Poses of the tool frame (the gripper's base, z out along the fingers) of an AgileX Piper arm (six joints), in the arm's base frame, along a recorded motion.
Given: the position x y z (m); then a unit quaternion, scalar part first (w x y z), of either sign.
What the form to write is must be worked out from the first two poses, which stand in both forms.
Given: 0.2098, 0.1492, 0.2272, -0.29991, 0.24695, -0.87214, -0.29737
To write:
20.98, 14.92, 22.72
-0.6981, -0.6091, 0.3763
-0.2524, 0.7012, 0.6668
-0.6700, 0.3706, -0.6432

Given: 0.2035, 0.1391, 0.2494, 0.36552, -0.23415, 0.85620, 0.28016
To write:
20.35, 13.91, 24.94
-0.6231, -0.6058, 0.4947
-0.1962, 0.7334, 0.6509
-0.7571, 0.3086, -0.5758

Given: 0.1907, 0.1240, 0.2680, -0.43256, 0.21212, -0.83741, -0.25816
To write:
19.07, 12.40, 26.80
-0.5358, -0.5786, 0.6149
-0.1319, 0.7767, 0.6159
-0.8340, 0.2489, -0.4925

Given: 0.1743, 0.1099, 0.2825, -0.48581, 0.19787, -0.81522, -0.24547
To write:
17.43, 10.99, 28.25
-0.4497, -0.5611, 0.6949
-0.0841, 0.8012, 0.5925
-0.8892, 0.2080, -0.4075

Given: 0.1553, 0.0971, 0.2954, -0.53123, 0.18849, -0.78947, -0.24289
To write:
15.53, 9.71, 29.54
-0.3645, -0.5557, 0.7472
-0.0396, 0.8110, 0.5838
-0.9304, 0.1832, -0.3176

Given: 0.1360, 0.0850, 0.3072, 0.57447, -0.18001, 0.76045, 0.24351
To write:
13.60, 8.50, 30.72
-0.2752, -0.5536, 0.7860
0.0060, 0.8166, 0.5772
-0.9614, 0.1635, -0.2214

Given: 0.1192, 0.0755, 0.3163, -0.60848, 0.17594, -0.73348, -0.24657
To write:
11.92, 7.55, 31.63
-0.1976, -0.5582, 0.8059
0.0420, 0.8165, 0.5758
-0.9794, 0.1476, -0.1379

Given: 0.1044, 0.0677, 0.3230, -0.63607, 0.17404, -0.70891, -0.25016
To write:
10.44, 6.77, 32.30
-0.1303, -0.5650, 0.8148
0.0715, 0.8143, 0.5761
-0.9889, 0.1333, -0.0657

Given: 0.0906, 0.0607, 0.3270, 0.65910, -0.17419, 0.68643, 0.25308
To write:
9.06, 6.07, 32.70
-0.0705, -0.5728, 0.8167
0.0945, 0.8112, 0.5771
-0.9930, 0.1178, -0.0031

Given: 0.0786, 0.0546, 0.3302, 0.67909, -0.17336, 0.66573, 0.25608
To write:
7.86, 5.46, 33.02
-0.0176, -0.5786, 0.8154
0.1170, 0.8087, 0.5764
-0.9930, 0.1055, 0.0535

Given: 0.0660, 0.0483, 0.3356, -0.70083, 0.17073, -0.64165, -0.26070
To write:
6.60, 4.83, 33.56
0.0406, -0.5845, 0.8104
0.1463, 0.8058, 0.5739
-0.9884, 0.0953, 0.1183

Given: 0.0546, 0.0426, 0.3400, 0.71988, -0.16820, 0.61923, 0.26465
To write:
5.46, 4.26, 34.00
0.0930, -0.5893, 0.8025
0.1727, 0.8033, 0.5699
-0.9806, 0.0856, 0.1765

